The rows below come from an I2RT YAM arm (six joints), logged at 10 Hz.
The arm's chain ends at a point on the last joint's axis. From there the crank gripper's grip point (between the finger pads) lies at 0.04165 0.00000 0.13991 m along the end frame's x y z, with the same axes.
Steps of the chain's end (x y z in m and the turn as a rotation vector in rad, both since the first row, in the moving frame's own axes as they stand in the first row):
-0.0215 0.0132 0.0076 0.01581 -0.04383 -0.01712
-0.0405 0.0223 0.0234 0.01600 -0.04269 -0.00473
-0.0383 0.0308 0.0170 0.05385 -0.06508 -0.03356
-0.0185 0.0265 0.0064 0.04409 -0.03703 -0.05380
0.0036 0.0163 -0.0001 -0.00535 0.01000 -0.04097
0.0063 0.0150 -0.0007 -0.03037 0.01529 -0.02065
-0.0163 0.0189 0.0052 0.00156 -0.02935 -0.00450
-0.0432 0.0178 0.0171 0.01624 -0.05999 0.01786
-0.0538 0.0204 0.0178 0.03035 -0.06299 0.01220
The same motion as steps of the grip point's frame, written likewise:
-0.0277 0.0103 0.0093 0.01581 -0.04383 -0.01712
-0.0465 0.0199 0.0250 0.01600 -0.04269 -0.00473
-0.0476 0.0220 0.0192 0.05385 -0.06508 -0.03356
-0.0239 0.0182 0.0077 0.04409 -0.03703 -0.05380
0.0050 0.0153 -0.0005 -0.00535 0.01000 -0.04097
0.0085 0.0184 -0.0014 -0.03037 0.01529 -0.02065
-0.0204 0.0185 0.0064 0.00156 -0.02935 -0.00450
-0.0516 0.0162 0.0193 0.01624 -0.05999 0.01786
-0.0627 0.0166 0.0201 0.03035 -0.06299 0.01220

